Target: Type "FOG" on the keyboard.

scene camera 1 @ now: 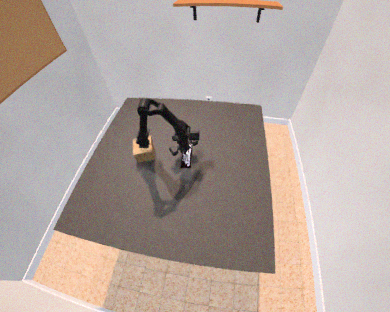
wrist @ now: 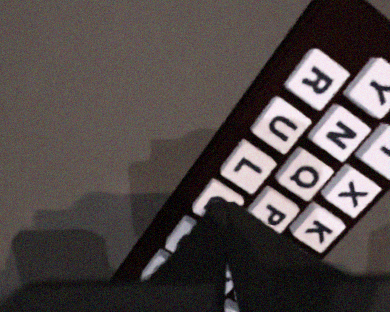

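Seen in the pictures: gripper, fingertip midpoint: [scene camera 1: 184,153] [wrist: 222,212]; arm's base, origin of the base link: [scene camera 1: 144,144].
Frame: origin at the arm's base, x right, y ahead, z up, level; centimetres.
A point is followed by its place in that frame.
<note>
The keyboard [scene camera 1: 186,163] @[z -8.9, x 10.0, y 28.4 cm] [wrist: 345,25] @[z -9.2, x -5.8, y 26.5 cm] is a dark board with white letter keys, lying on the dark mat. In the wrist view its keys R [wrist: 317,79] @[z -8.7, x -4.0, y 26.7 cm], U [wrist: 281,125] @[z -8.7, x -2.2, y 26.6 cm], L [wrist: 248,167] @[z -8.7, x -0.4, y 26.5 cm], Q [wrist: 305,174] @[z -8.7, x -1.2, y 28.3 cm] and P [wrist: 274,213] @[z -8.7, x 0.6, y 28.3 cm] show. My gripper [scene camera 1: 186,148] @[z -8.8, x 1.6, y 26.8 cm] [wrist: 222,212] @[z -8.8, x 1.6, y 26.8 cm] is shut and empty, its tips over the lower part of the G key [wrist: 212,192] @[z -8.8, x 1.1, y 26.0 cm], beside L. Most of that key's letter is covered; whether the tips touch it or hover, I cannot tell. Two more keys beyond it are partly hidden by the fingers, their letters unreadable. The F and O letters do not show.
The arm's wooden base block [scene camera 1: 144,152] @[z -1.0, x 6.4, y 1.1 cm] stands left of the keyboard on the large dark mat [scene camera 1: 225,220] @[z -10.3, x 47.6, y 51.6 cm]. Keys N [wrist: 341,133] @[z -8.7, x -3.0, y 28.5 cm], X [wrist: 353,191] @[z -8.7, x -1.6, y 30.2 cm] and K [wrist: 318,229] @[z -8.7, x 0.3, y 30.1 cm] are on the keyboard's right side in the wrist view. An orange shelf [scene camera 1: 227,4] is on the back wall.
</note>
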